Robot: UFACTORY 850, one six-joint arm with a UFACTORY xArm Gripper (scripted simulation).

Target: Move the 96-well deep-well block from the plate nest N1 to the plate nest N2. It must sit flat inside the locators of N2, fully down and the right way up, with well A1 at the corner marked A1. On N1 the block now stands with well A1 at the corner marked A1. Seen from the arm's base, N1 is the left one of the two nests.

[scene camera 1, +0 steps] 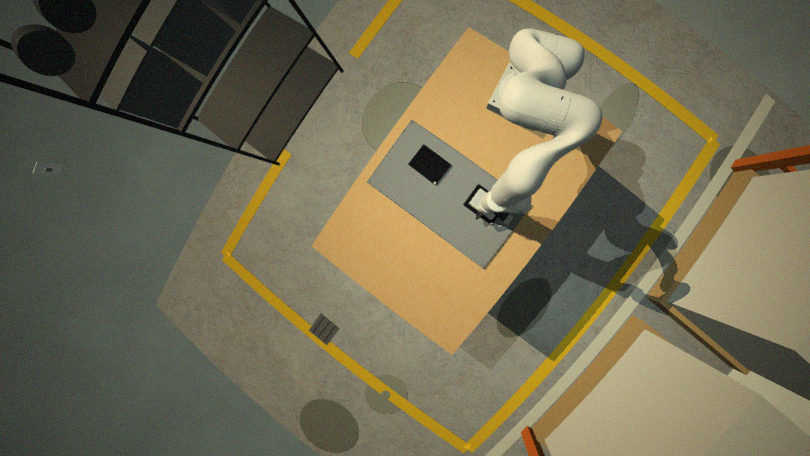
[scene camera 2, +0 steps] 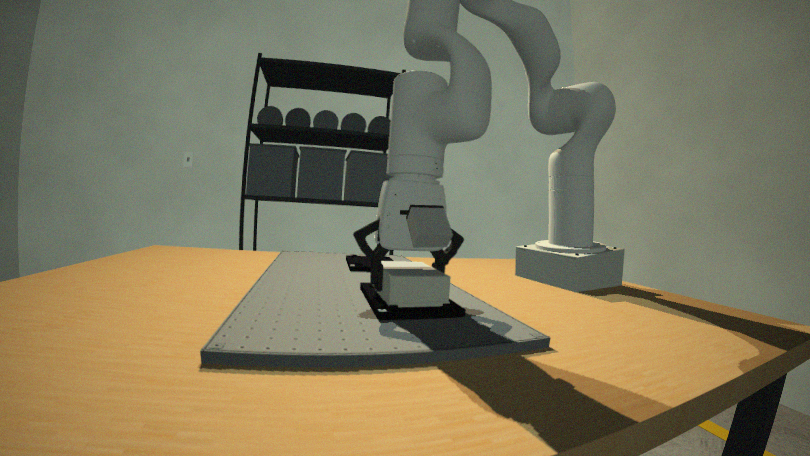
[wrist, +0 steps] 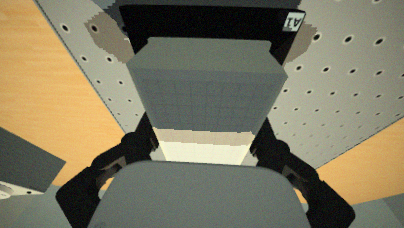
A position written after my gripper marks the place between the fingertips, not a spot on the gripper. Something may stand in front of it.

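Observation:
My gripper [scene camera 2: 407, 289] is there for me to see, and the wrist view has my gripper [wrist: 205, 110] too. Then there's a 96-well deep-well block [scene camera 2: 407, 284], and you'd also find the block [wrist: 206, 99] in the wrist view. A black nest N1 [scene camera 2: 374, 299] is there as well, and the wrist view gets that black nest N1 [wrist: 244, 27] too. I can also see a black nest N2 [scene camera 1: 429, 164].

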